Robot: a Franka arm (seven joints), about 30 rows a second.
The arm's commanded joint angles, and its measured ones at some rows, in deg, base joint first. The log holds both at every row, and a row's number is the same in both.
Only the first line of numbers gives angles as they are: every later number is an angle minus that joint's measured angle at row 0.
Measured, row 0:
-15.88, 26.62, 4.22, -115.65, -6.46, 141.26, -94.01
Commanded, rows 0 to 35:
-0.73, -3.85, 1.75, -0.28, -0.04, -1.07, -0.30
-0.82, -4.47, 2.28, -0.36, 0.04, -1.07, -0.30
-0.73, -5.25, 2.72, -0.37, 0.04, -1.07, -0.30
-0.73, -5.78, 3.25, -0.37, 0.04, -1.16, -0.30
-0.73, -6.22, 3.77, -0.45, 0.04, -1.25, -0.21
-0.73, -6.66, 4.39, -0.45, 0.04, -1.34, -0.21
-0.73, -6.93, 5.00, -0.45, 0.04, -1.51, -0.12
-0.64, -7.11, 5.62, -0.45, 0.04, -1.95, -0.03
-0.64, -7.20, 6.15, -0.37, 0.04, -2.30, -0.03
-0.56, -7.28, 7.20, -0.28, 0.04, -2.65, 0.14
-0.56, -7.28, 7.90, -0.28, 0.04, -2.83, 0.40
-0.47, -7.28, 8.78, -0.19, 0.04, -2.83, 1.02
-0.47, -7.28, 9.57, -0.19, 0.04, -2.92, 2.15
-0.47, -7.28, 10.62, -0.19, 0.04, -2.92, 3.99
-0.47, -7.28, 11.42, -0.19, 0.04, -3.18, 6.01
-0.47, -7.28, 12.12, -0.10, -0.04, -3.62, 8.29
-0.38, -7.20, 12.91, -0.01, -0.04, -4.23, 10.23
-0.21, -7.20, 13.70, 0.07, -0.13, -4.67, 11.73
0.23, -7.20, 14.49, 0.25, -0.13, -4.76, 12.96
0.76, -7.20, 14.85, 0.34, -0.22, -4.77, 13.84
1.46, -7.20, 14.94, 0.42, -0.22, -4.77, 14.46
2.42, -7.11, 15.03, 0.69, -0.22, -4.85, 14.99
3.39, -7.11, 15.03, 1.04, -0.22, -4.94, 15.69
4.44, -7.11, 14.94, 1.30, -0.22, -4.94, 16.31
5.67, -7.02, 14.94, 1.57, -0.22, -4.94, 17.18
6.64, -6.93, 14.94, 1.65, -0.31, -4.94, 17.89
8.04, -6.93, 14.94, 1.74, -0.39, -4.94, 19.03
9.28, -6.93, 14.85, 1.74, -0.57, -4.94, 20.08
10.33, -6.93, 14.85, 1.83, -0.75, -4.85, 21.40
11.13, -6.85, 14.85, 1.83, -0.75, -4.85, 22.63
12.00, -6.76, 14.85, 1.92, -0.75, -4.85, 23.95
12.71, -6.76, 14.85, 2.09, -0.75, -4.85, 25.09
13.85, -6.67, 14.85, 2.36, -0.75, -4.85, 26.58
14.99, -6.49, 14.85, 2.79, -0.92, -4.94, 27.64
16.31, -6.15, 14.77, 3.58, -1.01, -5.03, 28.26
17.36, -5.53, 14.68, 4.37, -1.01, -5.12, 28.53
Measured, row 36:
13.32, -6.41, 14.91, 1.59, -0.01, -3.87, 24.35
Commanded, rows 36 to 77:
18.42, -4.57, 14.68, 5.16, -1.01, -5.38, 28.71
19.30, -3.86, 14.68, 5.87, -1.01, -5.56, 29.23
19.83, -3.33, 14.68, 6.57, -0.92, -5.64, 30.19
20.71, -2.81, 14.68, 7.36, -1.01, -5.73, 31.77
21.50, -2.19, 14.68, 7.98, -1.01, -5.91, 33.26
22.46, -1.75, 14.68, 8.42, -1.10, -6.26, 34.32
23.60, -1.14, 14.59, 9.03, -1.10, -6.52, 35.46
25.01, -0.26, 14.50, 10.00, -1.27, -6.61, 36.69
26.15, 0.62, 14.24, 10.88, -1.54, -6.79, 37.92
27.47, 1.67, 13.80, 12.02, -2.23, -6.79, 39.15
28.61, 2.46, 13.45, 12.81, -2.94, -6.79, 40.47
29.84, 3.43, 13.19, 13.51, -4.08, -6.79, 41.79
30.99, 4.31, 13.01, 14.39, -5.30, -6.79, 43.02
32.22, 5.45, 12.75, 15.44, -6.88, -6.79, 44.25
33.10, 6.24, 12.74, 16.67, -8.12, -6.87, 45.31
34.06, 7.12, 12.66, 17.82, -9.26, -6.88, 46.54
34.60, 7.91, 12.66, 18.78, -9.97, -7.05, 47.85
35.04, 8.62, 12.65, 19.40, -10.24, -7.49, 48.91
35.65, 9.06, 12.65, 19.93, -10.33, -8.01, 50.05
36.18, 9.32, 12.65, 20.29, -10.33, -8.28, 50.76
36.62, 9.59, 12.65, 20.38, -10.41, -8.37, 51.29
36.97, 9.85, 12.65, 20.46, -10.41, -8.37, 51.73
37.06, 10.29, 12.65, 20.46, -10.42, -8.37, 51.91
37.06, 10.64, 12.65, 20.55, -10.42, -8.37, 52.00
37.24, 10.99, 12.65, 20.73, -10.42, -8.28, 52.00
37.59, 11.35, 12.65, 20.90, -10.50, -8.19, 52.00
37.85, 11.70, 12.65, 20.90, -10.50, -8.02, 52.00
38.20, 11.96, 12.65, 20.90, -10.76, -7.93, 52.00
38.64, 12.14, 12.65, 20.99, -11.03, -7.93, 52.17
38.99, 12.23, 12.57, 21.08, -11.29, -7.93, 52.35
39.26, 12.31, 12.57, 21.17, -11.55, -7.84, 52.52
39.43, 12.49, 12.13, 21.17, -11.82, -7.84, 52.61
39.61, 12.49, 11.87, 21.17, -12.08, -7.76, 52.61
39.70, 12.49, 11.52, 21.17, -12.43, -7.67, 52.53
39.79, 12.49, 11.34, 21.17, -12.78, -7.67, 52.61
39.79, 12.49, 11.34, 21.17, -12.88, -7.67, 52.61
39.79, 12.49, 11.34, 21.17, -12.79, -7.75, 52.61
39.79, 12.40, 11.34, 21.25, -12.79, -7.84, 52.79
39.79, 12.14, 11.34, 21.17, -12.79, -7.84, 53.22
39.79, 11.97, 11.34, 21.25, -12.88, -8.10, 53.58
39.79, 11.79, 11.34, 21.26, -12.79, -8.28, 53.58
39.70, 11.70, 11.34, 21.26, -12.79, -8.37, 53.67
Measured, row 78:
39.13, 11.70, 11.83, 19.67, -11.11, -7.12, 51.48
